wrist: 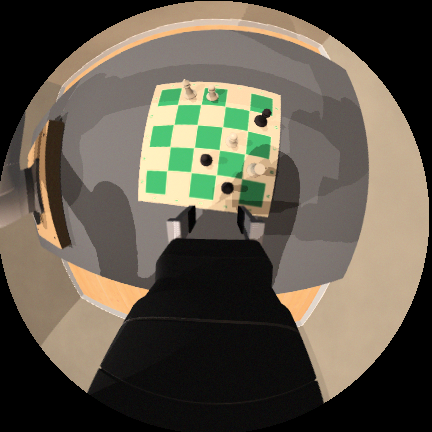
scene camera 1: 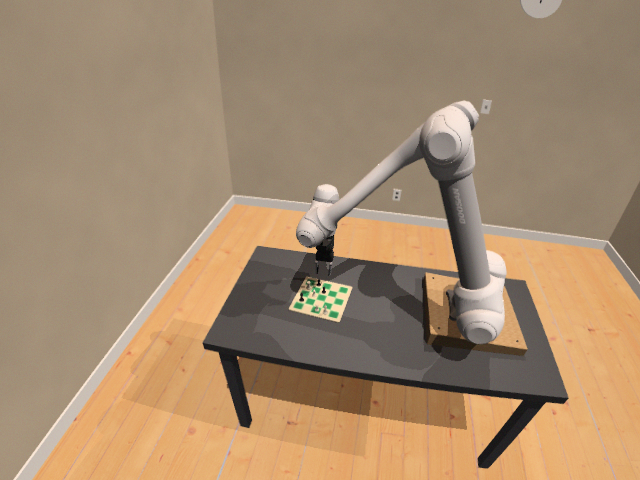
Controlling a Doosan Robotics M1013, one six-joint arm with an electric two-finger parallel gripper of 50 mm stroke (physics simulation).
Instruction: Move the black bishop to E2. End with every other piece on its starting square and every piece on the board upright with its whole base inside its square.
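Places are measured from the arm's base along level axes (x back, y right, z up), in millimetres.
Pixels of known places: gripper, fingertip midpoint: (wrist: 216, 213) (scene camera 1: 323, 273); arm's base, origin of the base link: (wrist: 35, 187).
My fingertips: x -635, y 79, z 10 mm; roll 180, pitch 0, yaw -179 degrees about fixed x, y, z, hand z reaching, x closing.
Ahead of a thing's pixels: the offset from my fingertips to its top centre. "spot": to the spot under its first point. Level surfaces: height alone.
The chessboard @[dz -47, dx +15, dy -105 mm] (scene camera 1: 334, 314) (wrist: 177, 181) has green and cream squares. Three black pieces stand on it: one @[dz -3, dx -64, dy -139 mm] (scene camera 1: 301, 297) (wrist: 260, 121) in the right column of the wrist view, one @[dz -15, dx +18, dy -69 mm] (scene camera 1: 324, 290) (wrist: 206, 160) near the middle and one @[dz -15, dx -14, dy -29 mm] (scene camera 1: 318, 283) (wrist: 227, 188) in the row nearest the gripper. Which is the bishop, and which square is E2, I cannot tell. White pieces are at the far row @[spot: dz -35, dx +46, dy -183 mm] (wrist: 189, 92) (wrist: 212, 94), right of centre (wrist: 233, 141) and at the right (wrist: 256, 170). My gripper (scene camera 1: 323, 273) (wrist: 216, 213) is open and empty, above and just beyond the board's near edge in the wrist view.
The dark table @[dz -53 mm] (scene camera 1: 289, 346) (wrist: 110, 125) carries the board and the arm's wooden base plate (scene camera 1: 434, 330) (wrist: 56, 175), which lies to the left in the wrist view. Arm shadows fall across the table and part of the board.
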